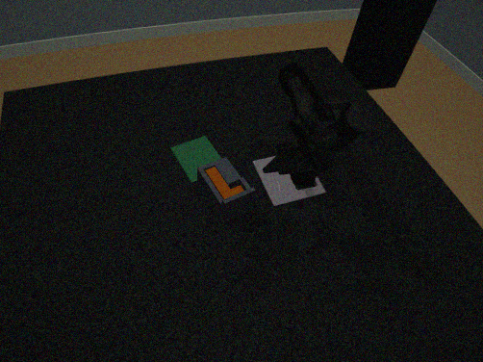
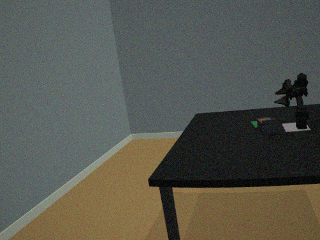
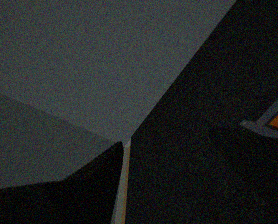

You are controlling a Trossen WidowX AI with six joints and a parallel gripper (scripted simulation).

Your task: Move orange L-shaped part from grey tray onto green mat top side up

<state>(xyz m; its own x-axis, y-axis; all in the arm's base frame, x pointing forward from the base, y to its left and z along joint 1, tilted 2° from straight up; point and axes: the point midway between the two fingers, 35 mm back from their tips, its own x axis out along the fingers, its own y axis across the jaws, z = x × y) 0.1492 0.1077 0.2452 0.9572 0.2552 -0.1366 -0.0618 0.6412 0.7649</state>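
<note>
Right now the orange L-shaped part is 19 cm below my gripper tip, 11 cm to the right of it and 5 cm ahead of it. From my gripper tip the other things lie so: green mat (27 cm to the right, 25 cm below, 9 cm ahead).
</note>
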